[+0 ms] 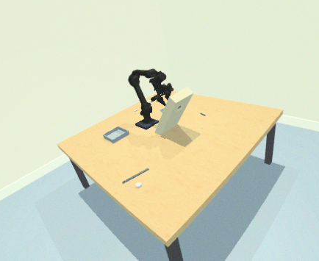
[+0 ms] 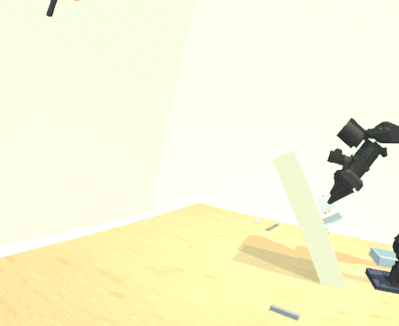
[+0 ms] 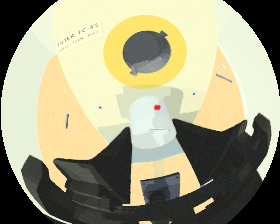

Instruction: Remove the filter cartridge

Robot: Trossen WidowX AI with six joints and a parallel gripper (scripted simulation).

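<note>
Right now my gripper tip is 50 mm above the cream service panel and 30 mm short of it. Also, from my gripper tip: short grey bar (310 mm to the left, 200 mm below, 20 mm ahead); round white filter cartridge (right at my gripper tip); grey-blue tray (330 mm to the right, 300 mm behind, 190 mm below).
</note>
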